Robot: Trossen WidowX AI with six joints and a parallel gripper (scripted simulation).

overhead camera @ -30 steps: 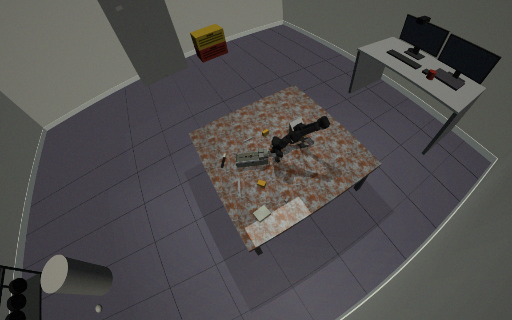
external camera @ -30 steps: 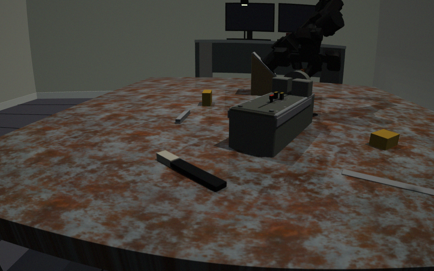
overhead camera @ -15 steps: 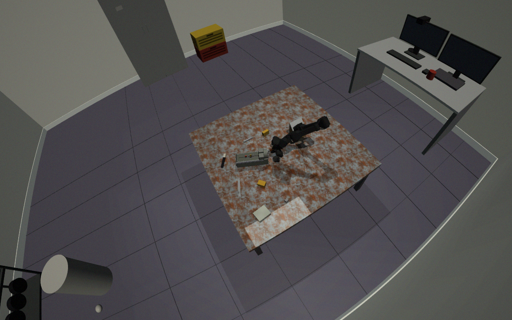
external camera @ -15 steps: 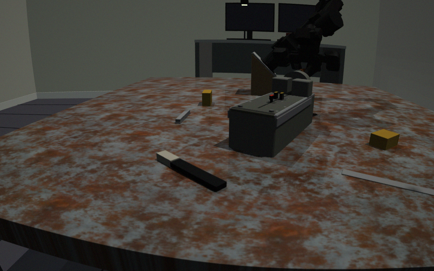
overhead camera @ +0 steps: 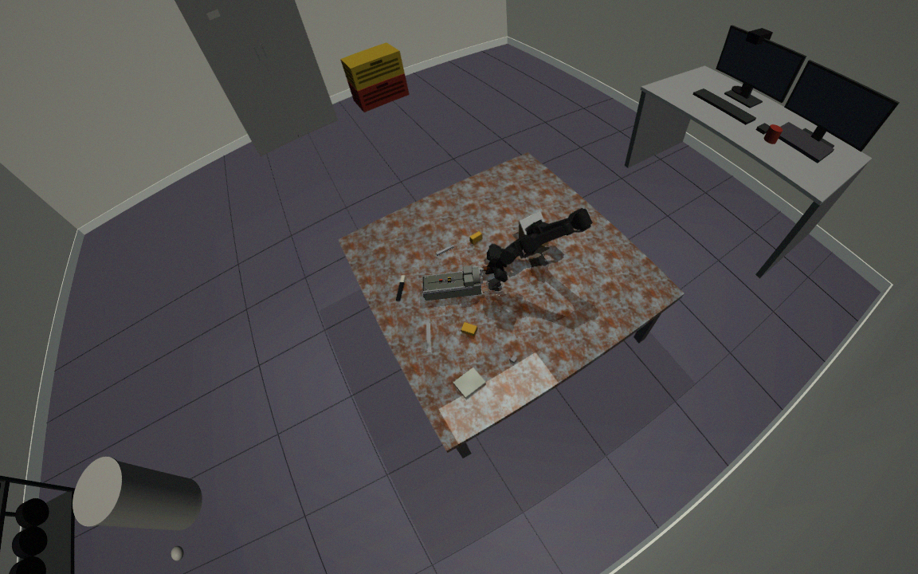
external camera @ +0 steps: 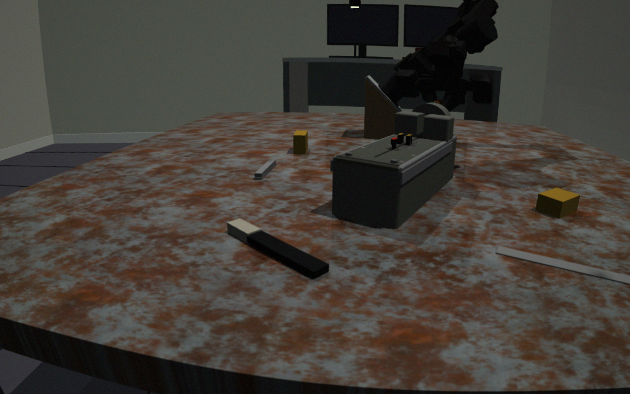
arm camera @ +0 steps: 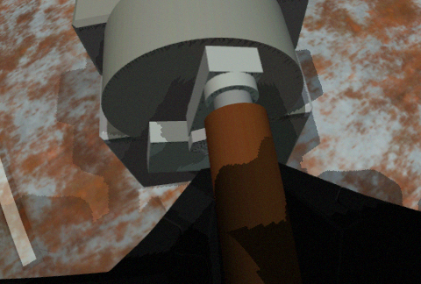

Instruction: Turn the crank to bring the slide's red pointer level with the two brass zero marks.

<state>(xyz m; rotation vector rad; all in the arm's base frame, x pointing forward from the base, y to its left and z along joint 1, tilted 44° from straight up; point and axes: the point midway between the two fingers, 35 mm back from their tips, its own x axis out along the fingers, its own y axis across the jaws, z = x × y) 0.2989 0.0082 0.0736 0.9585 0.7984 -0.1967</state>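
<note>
My gripper tip is 10 mm past the brown crank handle, 10 mm to the right of it and 20 mm below it. Also, from my gripper tip: red pointer: 180 mm ahead, 100 mm to the right, 10 mm below; small grey bar: 40 mm ahead, 300 mm to the right, 90 mm below; grey strip: 370 mm ahead, 70 mm to the left, 90 mm below.
</note>
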